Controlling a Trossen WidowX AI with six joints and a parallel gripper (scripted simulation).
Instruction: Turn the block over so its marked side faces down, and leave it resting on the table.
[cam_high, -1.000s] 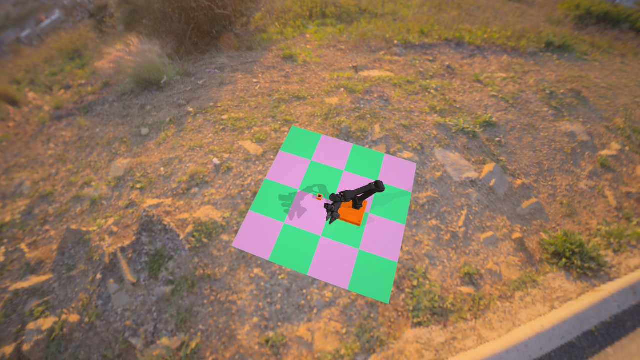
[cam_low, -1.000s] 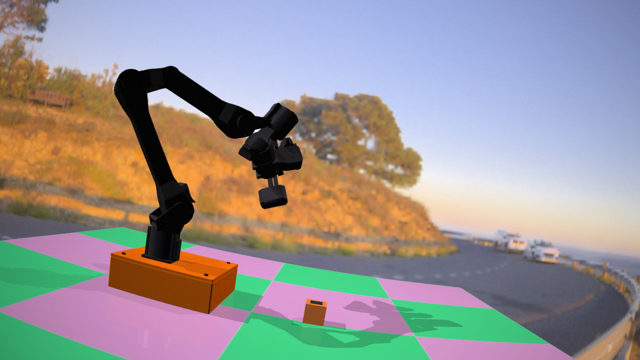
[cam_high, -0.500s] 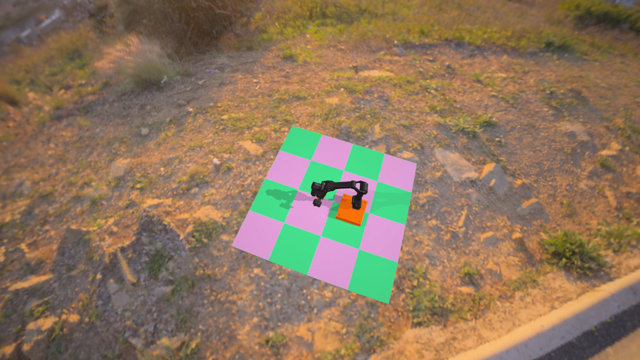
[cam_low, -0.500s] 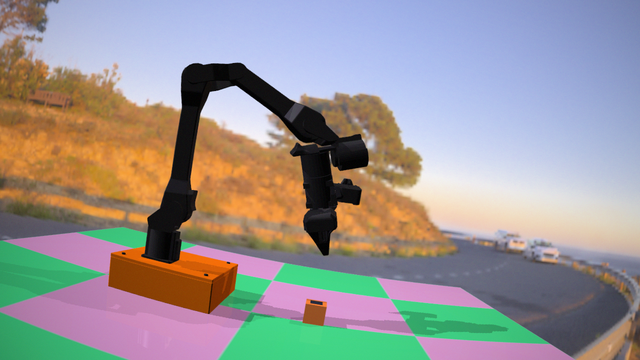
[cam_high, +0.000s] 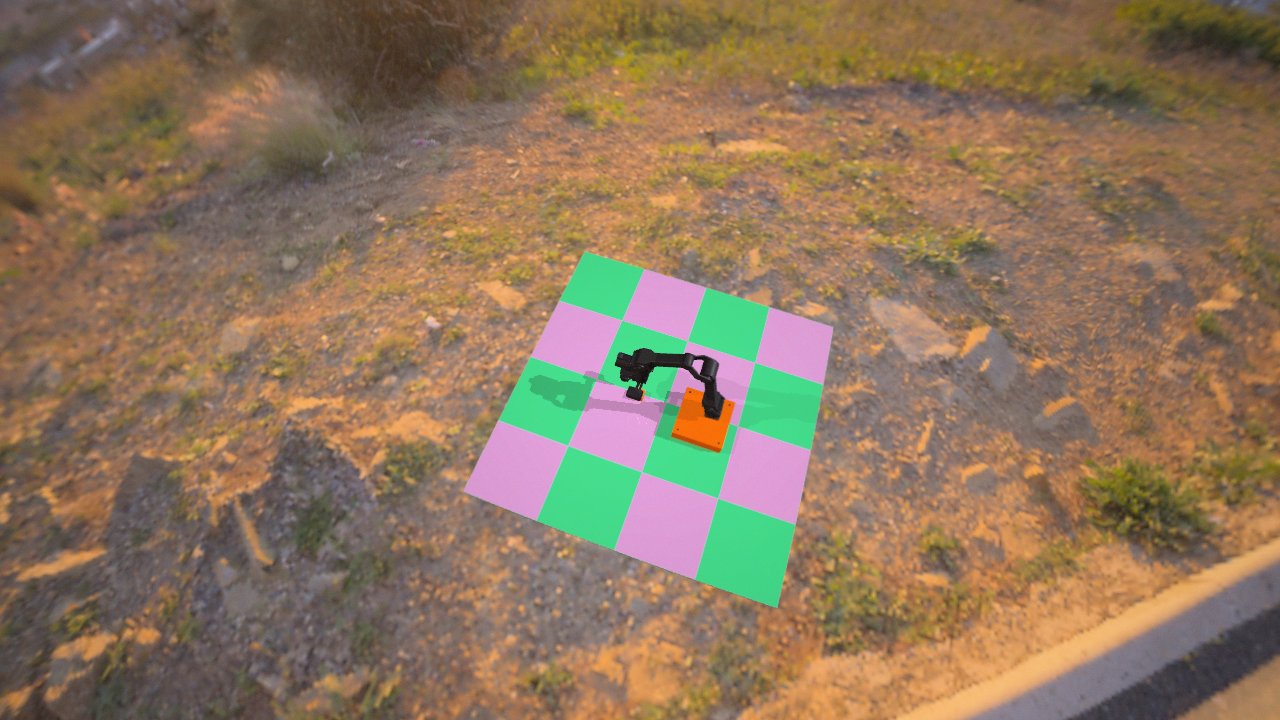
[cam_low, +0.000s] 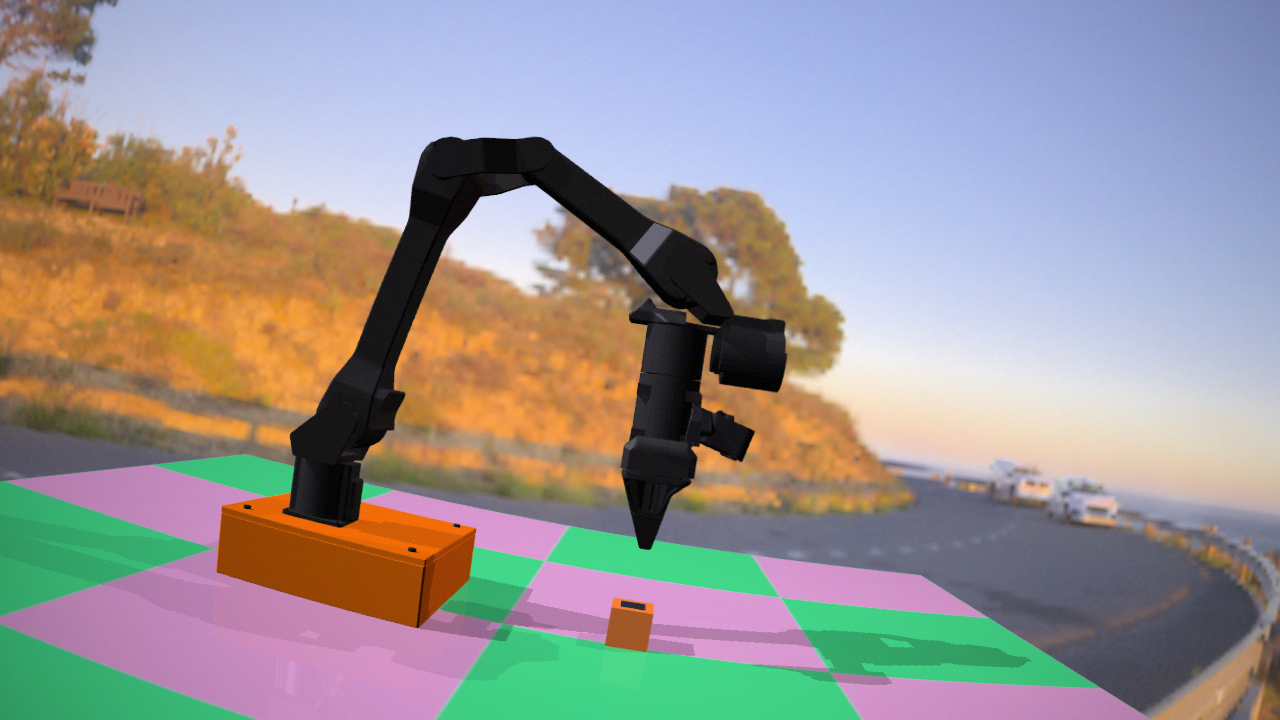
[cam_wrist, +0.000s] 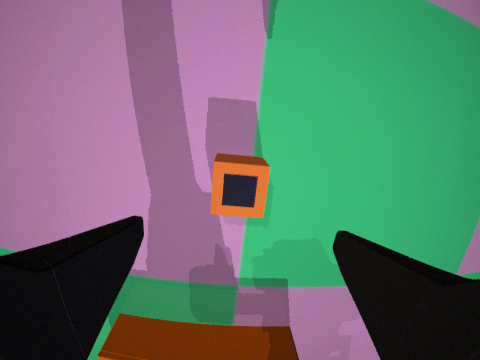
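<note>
Right now my gripper tip is 8 cm above the small orange block.
</note>
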